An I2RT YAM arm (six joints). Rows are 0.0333 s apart.
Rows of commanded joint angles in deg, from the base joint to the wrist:
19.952 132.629 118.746 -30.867 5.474 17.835
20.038 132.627 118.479 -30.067 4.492 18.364
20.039 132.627 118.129 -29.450 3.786 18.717
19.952 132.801 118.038 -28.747 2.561 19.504
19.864 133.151 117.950 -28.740 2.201 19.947
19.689 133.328 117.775 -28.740 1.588 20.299
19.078 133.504 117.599 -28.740 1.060 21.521
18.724 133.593 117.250 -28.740 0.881 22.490
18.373 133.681 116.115 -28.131 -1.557 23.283
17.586 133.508 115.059 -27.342 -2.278 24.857
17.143 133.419 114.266 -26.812 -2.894 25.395
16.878 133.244 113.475 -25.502 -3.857 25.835
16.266 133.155 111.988 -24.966 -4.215 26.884
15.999 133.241 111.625 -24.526 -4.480 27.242
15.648 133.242 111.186 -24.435 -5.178 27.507
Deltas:
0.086 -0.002 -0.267 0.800 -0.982 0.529
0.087 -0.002 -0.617 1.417 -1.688 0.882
0.000 0.172 -0.708 2.120 -2.913 1.669
-0.088 0.522 -0.796 2.127 -3.273 2.112
-0.263 0.699 -0.971 2.127 -3.886 2.464
-0.874 0.875 -1.147 2.127 -4.414 3.686
-1.228 0.964 -1.496 2.127 -4.593 4.655
-1.579 1.052 -2.631 2.736 -7.031 5.448
-2.366 0.879 -3.687 3.525 -7.752 7.022
-2.809 0.790 -4.480 4.055 -8.368 7.560
-3.074 0.615 -5.271 5.365 -9.331 8.000
-3.686 0.526 -6.758 5.901 -9.689 9.049
-3.953 0.612 -7.121 6.341 -9.954 9.407
-4.304 0.613 -7.560 6.432 -10.652 9.672

